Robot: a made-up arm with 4 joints.
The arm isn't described. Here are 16 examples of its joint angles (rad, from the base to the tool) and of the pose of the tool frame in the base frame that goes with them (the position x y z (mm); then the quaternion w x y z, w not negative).
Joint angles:
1: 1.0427 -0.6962 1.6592 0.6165
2: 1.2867 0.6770 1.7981 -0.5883
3: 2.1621 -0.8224 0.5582 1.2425
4: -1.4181 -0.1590 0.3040 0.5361
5: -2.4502 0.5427 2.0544 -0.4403
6: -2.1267 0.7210 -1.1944 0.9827
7: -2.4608 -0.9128 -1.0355 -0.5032
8: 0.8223 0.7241 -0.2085 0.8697
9: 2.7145 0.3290 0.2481 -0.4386
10: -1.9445 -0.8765 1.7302 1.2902
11: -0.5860 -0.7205 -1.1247 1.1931
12: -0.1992 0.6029 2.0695 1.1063
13: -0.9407 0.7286 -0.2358 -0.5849
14: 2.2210 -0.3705 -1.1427 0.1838
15: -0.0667 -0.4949 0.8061 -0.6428
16: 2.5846 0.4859 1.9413 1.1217
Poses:
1: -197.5 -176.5 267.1 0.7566 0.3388 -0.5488 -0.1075
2: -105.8 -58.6 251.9 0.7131 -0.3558 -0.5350 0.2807
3: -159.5 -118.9 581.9 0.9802 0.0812 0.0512 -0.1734
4: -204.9 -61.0 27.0 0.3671 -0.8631 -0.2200 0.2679
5: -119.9 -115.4 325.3 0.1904 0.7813 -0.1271 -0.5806
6: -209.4 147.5 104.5 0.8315 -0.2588 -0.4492 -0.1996
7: 40.6 236.8 438.2 0.9533 0.1048 -0.2181 -0.1809
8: -158.5 -215.2 530.1 0.4905 0.6008 -0.0047 -0.6312
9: -181.1 100.2 323.0 0.7178 -0.0983 -0.6042 0.3318
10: -189.6 6.9 273.4 0.2845 -0.8543 -0.2519 0.3547
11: 67.8 -40.9 -103.5 0.2680 -0.6606 -0.3934 -0.5805
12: -78.6 -20.1 319.8 0.7511 0.0545 -0.0352 -0.6570
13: -156.2 -275.4 153.7 0.1164 -0.5996 0.0878 0.7869
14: -60.9 -218.8 640.6 0.6678 0.6545 0.0592 -0.3495
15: -192.0 -221.6 165.6 0.0402 0.7100 -0.6446 -0.2808
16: -90.0 -114.4 210.9 0.2874 -0.6858 -0.6613 -0.0991
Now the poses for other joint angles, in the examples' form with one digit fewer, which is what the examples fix.
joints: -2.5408 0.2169 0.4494 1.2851
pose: -171 74 105 0.552 -0.618 -0.532 -0.174
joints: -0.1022 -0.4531 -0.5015 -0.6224
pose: -117 -296 21 0.310 -0.861 0.132 0.381
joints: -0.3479 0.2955 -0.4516 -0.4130
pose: -192 -310 138 0.162 -0.762 0.140 0.611
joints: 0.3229 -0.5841 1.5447 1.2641
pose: -200 -171 262 0.684 0.574 -0.143 -0.427
